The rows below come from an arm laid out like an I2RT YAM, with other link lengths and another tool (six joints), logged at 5 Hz.
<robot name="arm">
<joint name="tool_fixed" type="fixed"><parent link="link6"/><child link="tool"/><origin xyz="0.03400 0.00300 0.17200" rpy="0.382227 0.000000 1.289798"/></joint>
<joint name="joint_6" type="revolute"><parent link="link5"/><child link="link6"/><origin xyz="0.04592 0.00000 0.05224" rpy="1.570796 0.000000 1.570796"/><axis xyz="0 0 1"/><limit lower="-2.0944" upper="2.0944"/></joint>
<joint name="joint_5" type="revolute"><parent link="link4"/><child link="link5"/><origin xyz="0.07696 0.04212 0.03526" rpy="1.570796 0.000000 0.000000"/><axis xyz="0 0 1"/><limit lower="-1.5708" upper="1.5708"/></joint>
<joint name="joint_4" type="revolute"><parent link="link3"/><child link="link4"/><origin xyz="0.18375 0.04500 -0.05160" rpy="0.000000 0.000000 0.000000"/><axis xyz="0 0 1"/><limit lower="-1.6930" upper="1.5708"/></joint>
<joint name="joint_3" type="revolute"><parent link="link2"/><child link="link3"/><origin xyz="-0.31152 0.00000 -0.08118" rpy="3.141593 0.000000 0.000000"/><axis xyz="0 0 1"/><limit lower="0.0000" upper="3.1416"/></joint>
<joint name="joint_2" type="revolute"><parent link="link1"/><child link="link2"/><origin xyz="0.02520 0.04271 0.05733" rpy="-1.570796 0.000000 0.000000"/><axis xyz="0 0 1"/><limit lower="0.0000" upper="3.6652"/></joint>
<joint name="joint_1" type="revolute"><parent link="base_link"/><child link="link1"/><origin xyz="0.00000 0.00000 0.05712" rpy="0.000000 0.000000 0.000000"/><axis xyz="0 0 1"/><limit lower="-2.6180" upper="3.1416"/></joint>
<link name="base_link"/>
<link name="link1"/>
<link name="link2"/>
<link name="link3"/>
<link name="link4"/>
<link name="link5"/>
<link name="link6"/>
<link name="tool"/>
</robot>
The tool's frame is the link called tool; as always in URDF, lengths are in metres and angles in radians.
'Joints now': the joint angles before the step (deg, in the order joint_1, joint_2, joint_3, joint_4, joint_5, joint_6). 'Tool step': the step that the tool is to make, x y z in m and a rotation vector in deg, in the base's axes. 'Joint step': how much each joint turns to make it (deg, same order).
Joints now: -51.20, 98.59, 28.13, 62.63, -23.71, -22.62
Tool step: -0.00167, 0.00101, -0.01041, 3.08, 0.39, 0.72
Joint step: -0.91, 0.10, 0.31, -2.26, -1.85, 1.47
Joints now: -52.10, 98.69, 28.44, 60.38, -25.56, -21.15
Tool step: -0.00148, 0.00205, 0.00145, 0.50, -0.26, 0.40
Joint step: -0.37, -0.68, 0.00, -0.74, -0.85, 0.41
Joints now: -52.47, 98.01, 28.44, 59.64, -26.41, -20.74
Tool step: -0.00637, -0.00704, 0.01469, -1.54, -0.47, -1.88
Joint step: -0.51, -1.98, 1.50, -2.13, 1.44, -0.37
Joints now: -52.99, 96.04, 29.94, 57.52, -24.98, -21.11
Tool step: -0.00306, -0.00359, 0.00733, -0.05, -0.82, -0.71
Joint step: -0.51, -0.75, 0.81, -0.73, 0.11, 0.72
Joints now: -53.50, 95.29, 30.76, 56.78, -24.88, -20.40
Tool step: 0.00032, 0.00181, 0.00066, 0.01, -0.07, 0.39
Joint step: -0.03, -0.23, -0.08, -0.11, -0.42, 0.01
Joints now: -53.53, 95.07, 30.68, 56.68, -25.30, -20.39
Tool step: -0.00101, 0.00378, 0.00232, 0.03, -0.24, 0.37
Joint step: 0.00, -0.84, -0.36, -0.29, -0.39, 0.18
